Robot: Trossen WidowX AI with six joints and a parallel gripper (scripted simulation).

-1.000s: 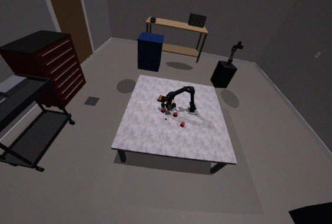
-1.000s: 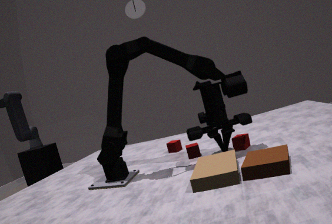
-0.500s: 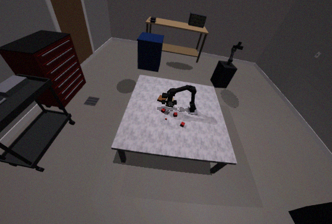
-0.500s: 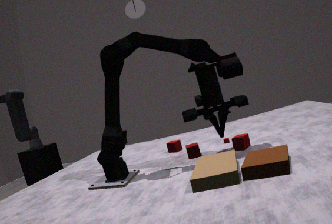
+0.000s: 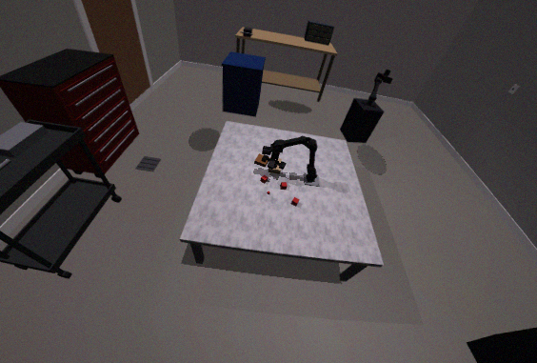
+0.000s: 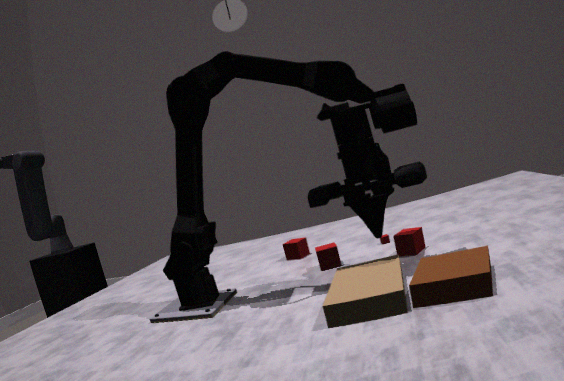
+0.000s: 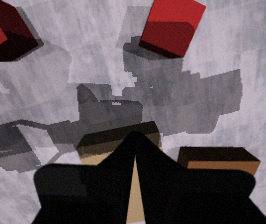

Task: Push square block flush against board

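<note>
Now: the tan board 40 mm behind my gripper tip, 90 mm to the right of it and 50 mm below it. Also, from my gripper tip: square block: 60 mm ahead, 150 mm to the right, 50 mm below.
</note>
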